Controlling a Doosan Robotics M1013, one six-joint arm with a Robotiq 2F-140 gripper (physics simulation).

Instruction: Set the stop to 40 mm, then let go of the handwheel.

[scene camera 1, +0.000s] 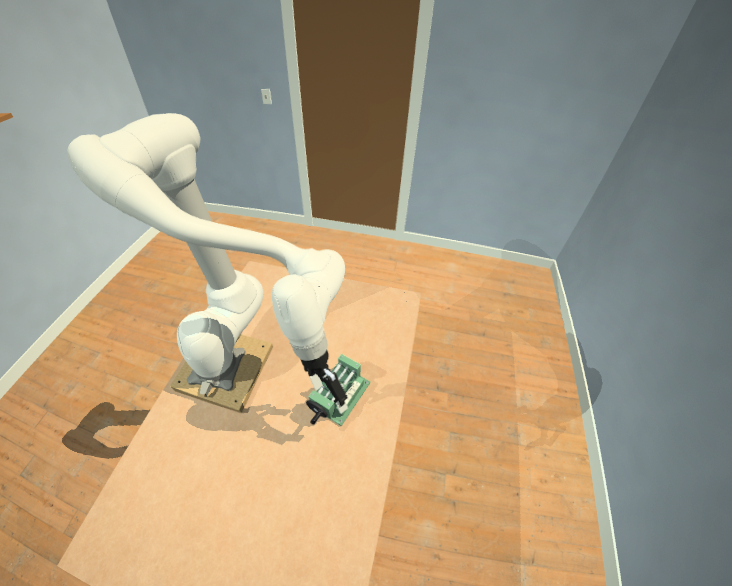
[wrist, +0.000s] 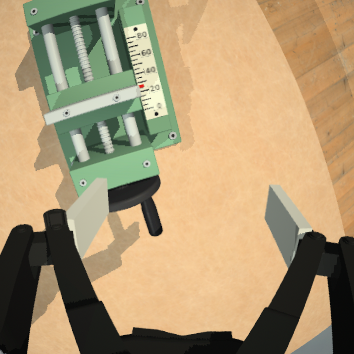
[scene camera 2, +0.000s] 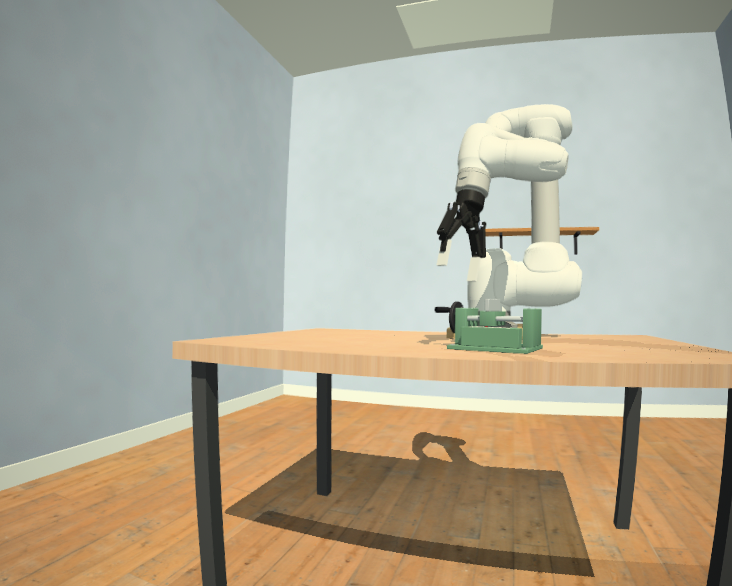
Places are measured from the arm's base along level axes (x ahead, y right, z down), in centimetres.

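Pixels of known places: gripper, fingertip midpoint: [scene camera 1: 330, 398] [wrist: 187, 198] [scene camera 2: 457, 273]; arm's base, origin of the base link: [scene camera 1: 217, 366].
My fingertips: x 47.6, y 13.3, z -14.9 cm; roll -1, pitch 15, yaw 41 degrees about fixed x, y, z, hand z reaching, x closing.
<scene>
For each thing: its middle in the pictures, then the offset to it from my fingertips. "*": a spot on its surface instead.
- green screw-stop unit, body centre: [wrist: 102, 82] [scene camera 2: 496, 328] [scene camera 1: 338, 387] dz +13.5, dx +0.7, dy -9.8 cm
- green block with a pale bar, body centre: [wrist: 98, 99] [scene camera 2: 492, 312] dz +9.6, dx -0.6, dy -8.9 cm
- red pointer, body centre: [wrist: 136, 86] dz +12.9, dx +3.0, dy -7.0 cm
- scale, surface spot: [wrist: 149, 75] * dz +13.0, dx +4.8, dy -7.1 cm
- black handwheel, surface spot: [wrist: 135, 194] * dz +7.3, dx -4.0, dy -0.1 cm
The green screw-stop unit [scene camera 1: 343, 359] [scene camera 2: 490, 337] [wrist: 112, 165] sits on the table. Its stop, a green block with a pale bar [wrist: 92, 105], crosses the rods; the red pointer [wrist: 141, 86] is between 20 and 40 on the scale [wrist: 149, 75], nearer 20. The black handwheel [scene camera 2: 454, 316] [wrist: 135, 194] is at the unit's near end in the wrist view, its crank handle [scene camera 1: 316, 417] [scene camera 2: 442, 309] [wrist: 151, 217] sticking out. My gripper [scene camera 2: 457, 270] [wrist: 187, 198] is open and empty, above the unit and handwheel. In the wrist view the left finger pad overlaps the wheel's edge.
The wooden table [scene camera 1: 244, 501] [scene camera 2: 274, 354] carries the unit and the arm's base plate [scene camera 1: 259, 360]. The white arm reaches over from the base side. A wall shelf [scene camera 2: 518, 231] is behind the arm. A brown door [scene camera 1: 357, 109] is in the wall.
</scene>
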